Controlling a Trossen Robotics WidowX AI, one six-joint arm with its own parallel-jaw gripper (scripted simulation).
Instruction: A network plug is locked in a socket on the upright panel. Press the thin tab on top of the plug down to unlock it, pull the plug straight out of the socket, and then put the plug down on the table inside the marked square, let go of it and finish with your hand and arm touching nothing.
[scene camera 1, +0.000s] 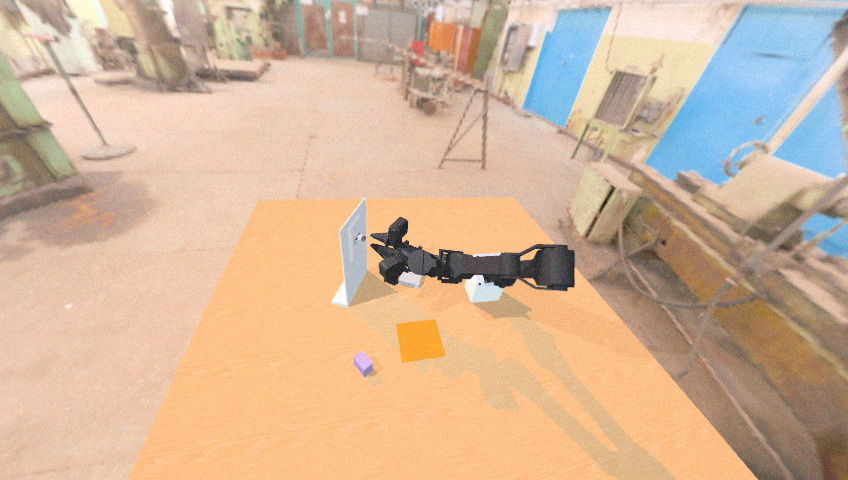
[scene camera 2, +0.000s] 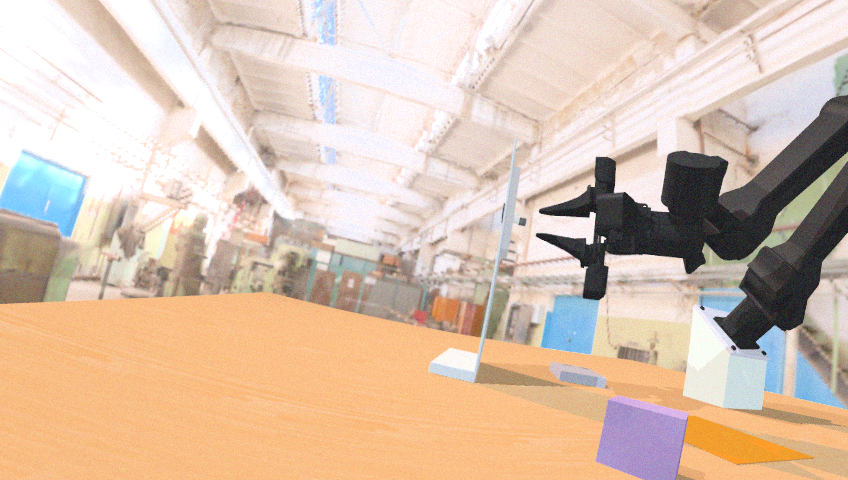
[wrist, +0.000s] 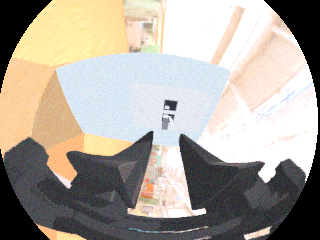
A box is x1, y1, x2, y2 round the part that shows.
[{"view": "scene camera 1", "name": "my gripper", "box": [370, 217, 422, 285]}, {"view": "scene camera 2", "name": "my gripper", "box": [536, 156, 658, 299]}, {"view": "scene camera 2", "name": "flat grey block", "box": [548, 361, 605, 388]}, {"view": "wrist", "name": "my gripper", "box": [3, 131, 307, 239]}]
